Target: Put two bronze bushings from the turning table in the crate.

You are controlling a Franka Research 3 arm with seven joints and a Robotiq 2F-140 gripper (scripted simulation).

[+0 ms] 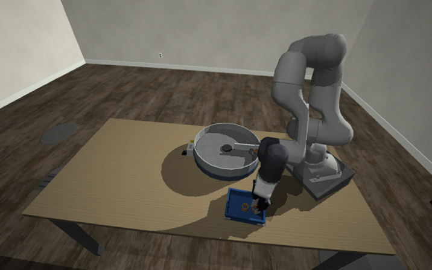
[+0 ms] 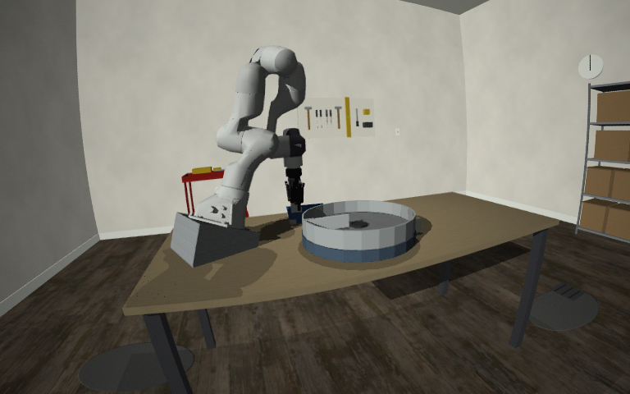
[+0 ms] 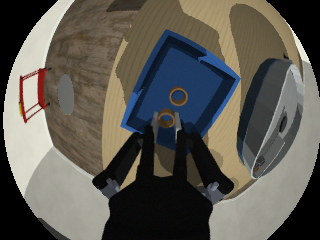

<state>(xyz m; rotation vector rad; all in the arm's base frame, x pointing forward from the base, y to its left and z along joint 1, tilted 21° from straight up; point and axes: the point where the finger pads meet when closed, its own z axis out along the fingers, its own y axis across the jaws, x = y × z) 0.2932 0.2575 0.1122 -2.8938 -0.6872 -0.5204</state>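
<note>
The blue crate lies 5 cm ahead of my hand and 2 cm below it. The rest, counted from my hand: round grey turning table: 19 cm ahead, 36 cm to the right, 1 cm above.
</note>
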